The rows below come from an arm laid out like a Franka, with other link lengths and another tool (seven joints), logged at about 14 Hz.
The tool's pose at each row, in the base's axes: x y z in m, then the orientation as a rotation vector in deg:
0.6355, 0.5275, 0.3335, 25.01, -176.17, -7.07
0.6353, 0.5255, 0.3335, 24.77, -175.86, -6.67
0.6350, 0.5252, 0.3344, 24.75, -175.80, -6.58
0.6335, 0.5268, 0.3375, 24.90, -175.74, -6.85
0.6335, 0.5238, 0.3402, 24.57, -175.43, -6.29
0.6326, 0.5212, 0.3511, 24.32, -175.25, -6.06
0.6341, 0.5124, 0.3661, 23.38, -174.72, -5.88
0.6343, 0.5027, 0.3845, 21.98, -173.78, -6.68
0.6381, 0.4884, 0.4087, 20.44, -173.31, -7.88
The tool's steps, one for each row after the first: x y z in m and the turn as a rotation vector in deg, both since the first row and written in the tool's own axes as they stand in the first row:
0.0008, -0.0019, -0.0001, 0.20, 0.38, 0.14
0.0011, -0.0020, -0.0010, 0.24, 0.45, 0.15
0.0022, 0.0002, -0.0039, 0.07, 0.46, 0.05
0.0031, -0.0024, -0.0069, 0.36, 0.87, 0.25
0.0049, -0.0038, -0.0179, 0.47, 1.11, 0.41
0.0063, -0.0114, -0.0335, 0.47, 1.75, 0.99
0.0092, -0.0192, -0.0526, -0.23, 2.71, 1.85
0.0101, -0.0319, -0.0779, -1.12, 3.15, 2.82

